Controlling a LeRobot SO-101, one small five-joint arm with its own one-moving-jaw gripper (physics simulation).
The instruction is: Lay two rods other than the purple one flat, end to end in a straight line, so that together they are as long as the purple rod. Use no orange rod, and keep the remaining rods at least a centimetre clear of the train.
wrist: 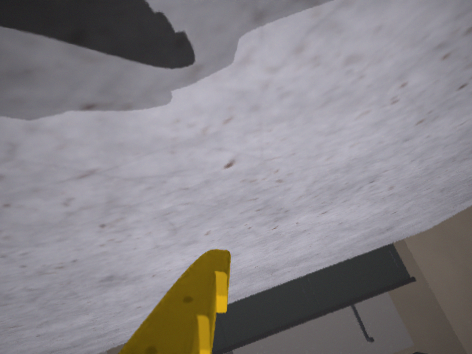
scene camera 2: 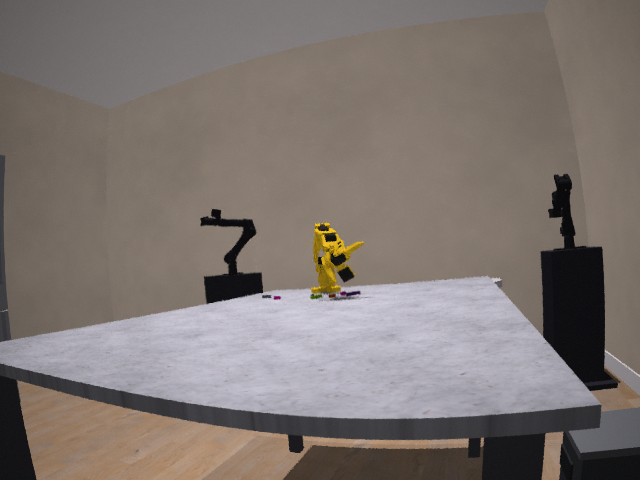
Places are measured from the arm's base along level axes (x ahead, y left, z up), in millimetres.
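Pixels of known places: end effector, tool point: (wrist: 229,273) (scene camera 2: 336,281); arm's base, origin of the base link: (scene camera 2: 324,292).
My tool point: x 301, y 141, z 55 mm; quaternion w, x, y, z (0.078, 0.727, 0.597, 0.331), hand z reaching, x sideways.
Ahead of a thing's pixels: the offset from my tool point to its top centre. Level surfaces: height alone.
My gripper (scene camera 2: 357,246) (wrist: 218,262) is fully open and empty, raised above the table; one notched jaw shows in the wrist view. In the scene view, small rods lie near the arm's base: a purple rod @(dx -147, dy +8, dz -45 mm) (scene camera 2: 353,293) at the right, a magenta one @(dx -172, dy -33, dz -45 mm) (scene camera 2: 342,293) close to its left end, an orange-brown one @(dx -103, dy -48, dz -45 mm) (scene camera 2: 332,296) and a green one @(dx -99, dy -99, dz -45 mm) (scene camera 2: 315,296). Farther left lie a dark grey rod @(dx -170, dy -307, dz -45 mm) (scene camera 2: 266,296) and another magenta rod @(dx -108, dy -238, dz -45 mm) (scene camera 2: 277,297), near each other. They are too small to tell exact gaps or alignment. No rod shows in the wrist view.
The rods lie near the far edge of the grey-white table @(dz -55 mm) (scene camera 2: 310,361) (wrist: 300,150). Two black arms (scene camera 2: 240,246) (scene camera 2: 567,217) stand on black pedestals (scene camera 2: 233,287) (scene camera 2: 573,310) beyond the table. Dark arm shadows fall on the tabletop in the wrist view.
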